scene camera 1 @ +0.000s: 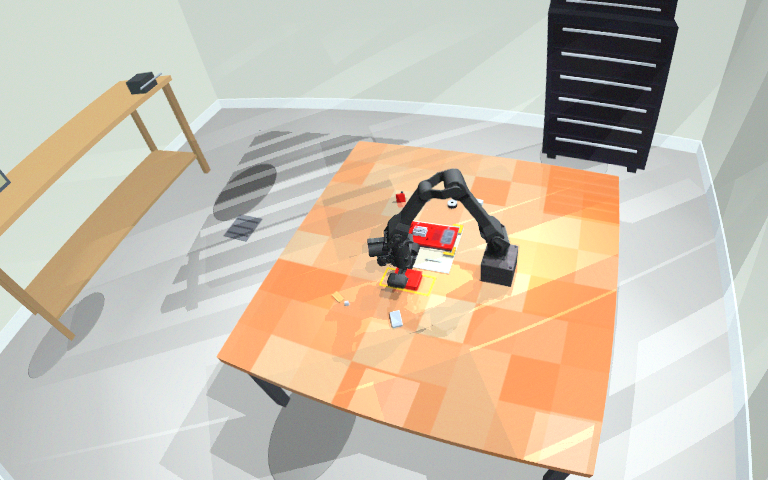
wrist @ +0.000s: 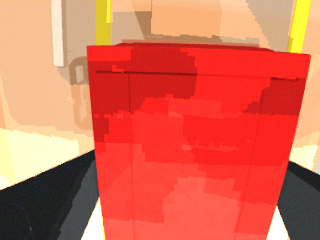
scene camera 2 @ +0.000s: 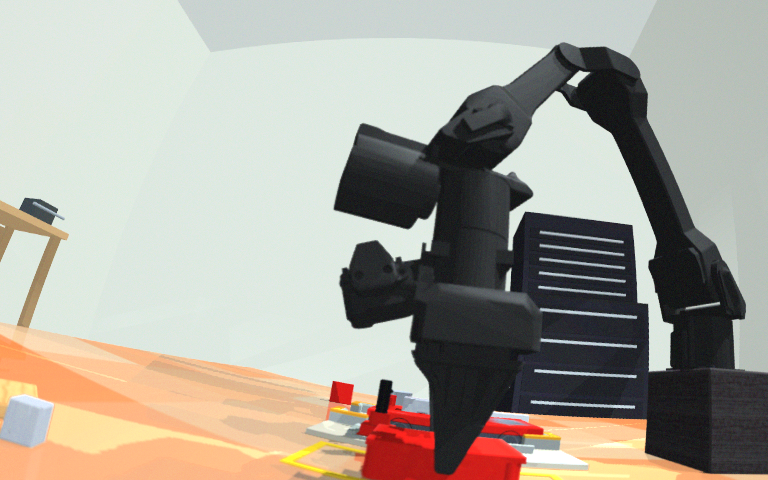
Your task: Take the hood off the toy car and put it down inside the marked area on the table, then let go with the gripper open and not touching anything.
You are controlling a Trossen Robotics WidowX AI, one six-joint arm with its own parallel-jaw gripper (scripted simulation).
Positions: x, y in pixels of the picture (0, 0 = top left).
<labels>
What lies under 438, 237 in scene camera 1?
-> A toy car.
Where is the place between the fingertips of my gripper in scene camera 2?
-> At 440, 460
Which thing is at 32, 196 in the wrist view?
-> My gripper.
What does my gripper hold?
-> A hood.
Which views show the toy car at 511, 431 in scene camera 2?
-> Scene camera 1 and scene camera 2 only.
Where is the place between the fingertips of my gripper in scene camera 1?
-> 406, 279
</labels>
